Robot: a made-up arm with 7 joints.
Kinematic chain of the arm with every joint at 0, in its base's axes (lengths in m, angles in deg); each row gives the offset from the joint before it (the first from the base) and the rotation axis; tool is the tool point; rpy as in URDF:
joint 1: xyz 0 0 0 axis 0.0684 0.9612 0.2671
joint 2: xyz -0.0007 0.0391 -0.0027 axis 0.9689 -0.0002 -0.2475
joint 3: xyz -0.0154 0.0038 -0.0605 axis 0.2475 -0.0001 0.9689
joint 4: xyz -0.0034 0 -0.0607 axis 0.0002 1 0
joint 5: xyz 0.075 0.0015 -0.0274 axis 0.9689 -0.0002 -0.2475
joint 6: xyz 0.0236 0 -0.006 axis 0.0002 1 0
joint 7: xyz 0.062 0 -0.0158 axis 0.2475 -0.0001 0.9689
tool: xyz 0 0 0 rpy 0 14.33 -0.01
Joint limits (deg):
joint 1: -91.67..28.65
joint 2: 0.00..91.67
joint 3: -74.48..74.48
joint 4: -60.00..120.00
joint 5: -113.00..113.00
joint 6: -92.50..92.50
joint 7: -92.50..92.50
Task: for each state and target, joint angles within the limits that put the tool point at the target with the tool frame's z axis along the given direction. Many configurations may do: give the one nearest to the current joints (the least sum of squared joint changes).
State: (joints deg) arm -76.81 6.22 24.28 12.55 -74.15 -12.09 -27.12
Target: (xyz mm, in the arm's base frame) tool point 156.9 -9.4 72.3 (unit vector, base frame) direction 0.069 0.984 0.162
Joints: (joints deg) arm -58.29 0.99 -4.05 -29.16 -76.72 -2.09 -27.12
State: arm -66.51 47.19 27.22 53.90 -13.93 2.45 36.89
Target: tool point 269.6 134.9 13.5 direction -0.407 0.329 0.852
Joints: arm -71.63 29.23 26.57 39.57 -25.86 5.69 36.89
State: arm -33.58 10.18 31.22 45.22 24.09 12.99 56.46
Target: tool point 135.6 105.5 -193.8 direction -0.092 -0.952 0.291
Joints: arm -4.38 27.01 0.53 22.49 51.74 -22.10 56.46
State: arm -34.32 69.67 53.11 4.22 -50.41 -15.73 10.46
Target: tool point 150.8 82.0 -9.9 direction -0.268 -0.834 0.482
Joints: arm 11.20 90.26 22.96 -38.82 -30.33 14.66 10.46
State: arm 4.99 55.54 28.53 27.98 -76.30 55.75 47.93
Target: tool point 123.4 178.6 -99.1 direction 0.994 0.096 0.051
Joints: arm -10.93 75.16 4.32 7.85 -72.51 85.36 47.93
